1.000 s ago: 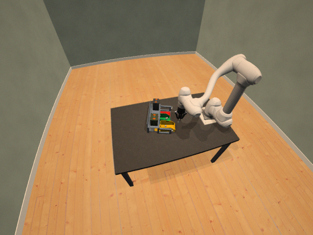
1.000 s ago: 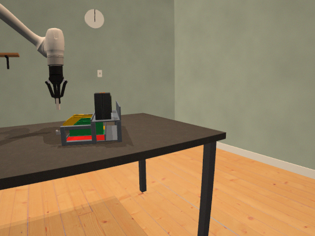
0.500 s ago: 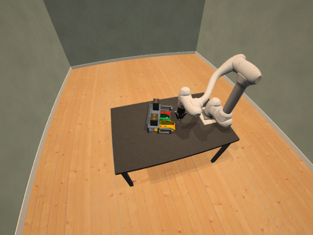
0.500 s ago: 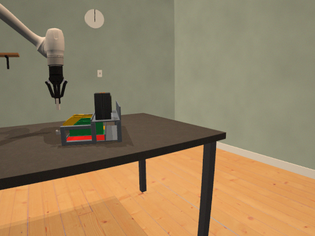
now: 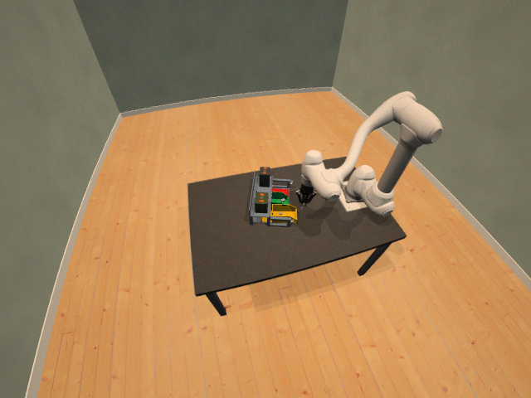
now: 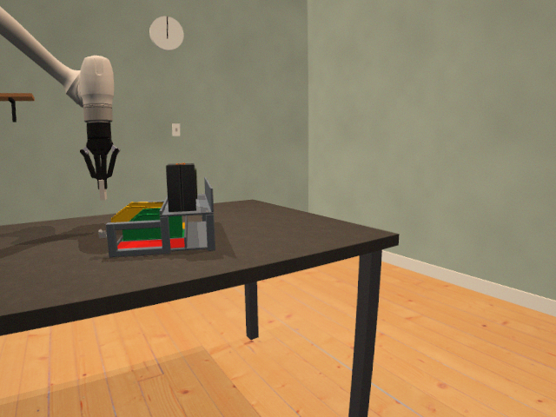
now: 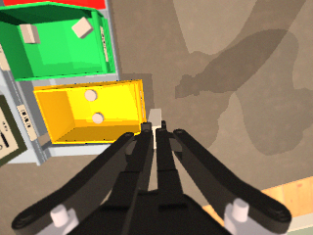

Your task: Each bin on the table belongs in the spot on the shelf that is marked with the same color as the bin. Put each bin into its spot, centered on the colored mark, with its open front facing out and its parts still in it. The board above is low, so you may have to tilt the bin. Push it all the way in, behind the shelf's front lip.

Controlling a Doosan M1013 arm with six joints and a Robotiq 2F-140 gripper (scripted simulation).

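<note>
My hand is 11 cm short of the yellow bin, 9 cm above it and 2 cm to the left of it. From my hand the other things lie so: green bin 16 cm ahead, 14 cm to the right, 10 cm below.
</note>
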